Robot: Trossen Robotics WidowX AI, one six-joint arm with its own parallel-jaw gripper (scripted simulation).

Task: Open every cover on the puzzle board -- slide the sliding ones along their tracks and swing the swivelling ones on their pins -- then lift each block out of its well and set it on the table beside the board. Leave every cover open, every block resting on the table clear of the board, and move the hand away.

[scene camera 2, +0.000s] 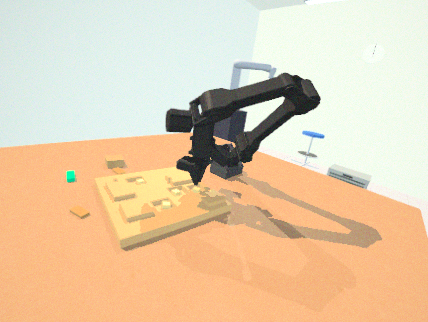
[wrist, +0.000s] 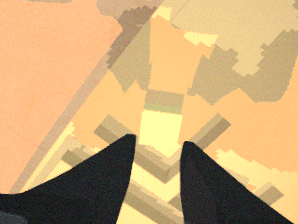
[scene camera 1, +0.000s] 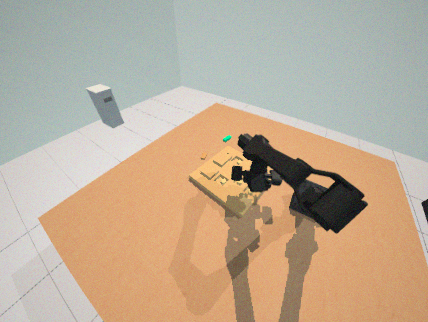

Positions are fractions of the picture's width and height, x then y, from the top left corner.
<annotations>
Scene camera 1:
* gripper: 0.59, 0.59
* tan puzzle board: 0.53, 0.60
</annotations>
